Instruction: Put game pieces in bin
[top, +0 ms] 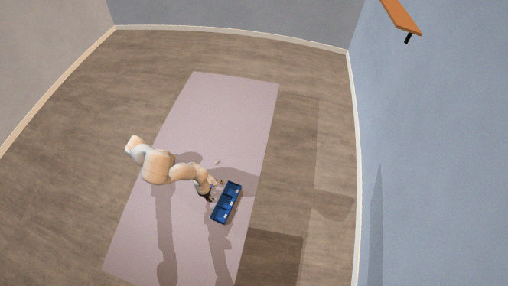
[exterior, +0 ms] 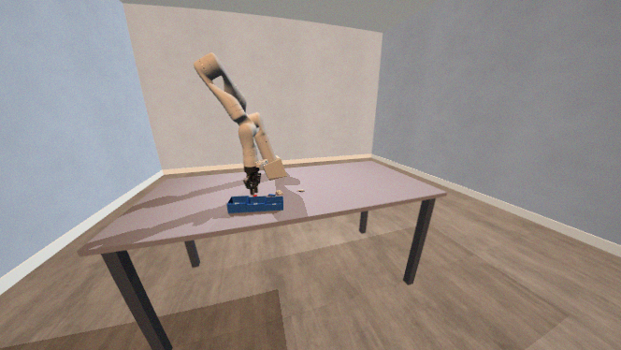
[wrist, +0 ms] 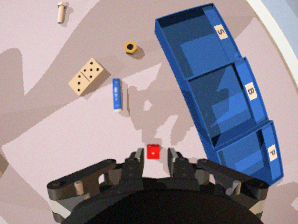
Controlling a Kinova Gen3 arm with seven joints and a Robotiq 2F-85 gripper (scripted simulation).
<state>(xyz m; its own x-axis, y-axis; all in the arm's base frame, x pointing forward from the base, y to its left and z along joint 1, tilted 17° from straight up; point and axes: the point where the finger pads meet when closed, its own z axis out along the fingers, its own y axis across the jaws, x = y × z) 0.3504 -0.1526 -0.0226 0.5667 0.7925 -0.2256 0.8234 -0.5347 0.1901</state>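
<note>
My gripper is now 40 mm above the red game piece. Also, from my hand: blue stick (90 mm to the left, 40 mm below); blue bin (110 mm ahead, 20 mm below); white domino (20 mm behind, 140 mm to the left, 40 mm below).
</note>
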